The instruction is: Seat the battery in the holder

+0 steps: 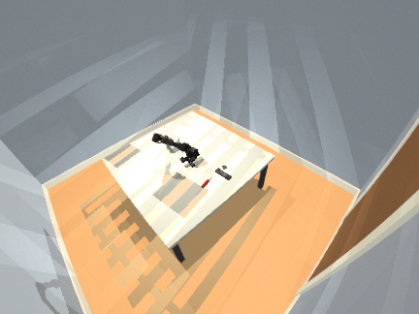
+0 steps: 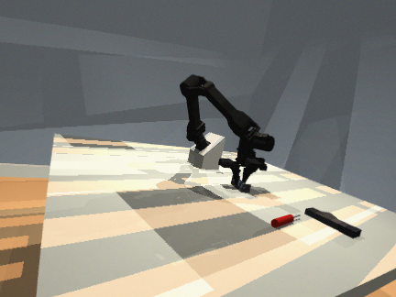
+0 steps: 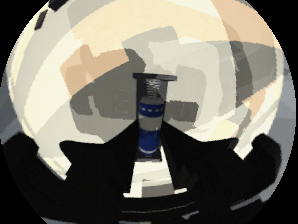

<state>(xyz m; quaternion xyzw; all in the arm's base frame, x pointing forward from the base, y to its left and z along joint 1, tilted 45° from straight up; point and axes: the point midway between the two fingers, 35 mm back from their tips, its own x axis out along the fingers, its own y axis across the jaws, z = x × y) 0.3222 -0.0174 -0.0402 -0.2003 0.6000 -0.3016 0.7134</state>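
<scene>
My gripper tip is now 1 cm below the battery.
</scene>
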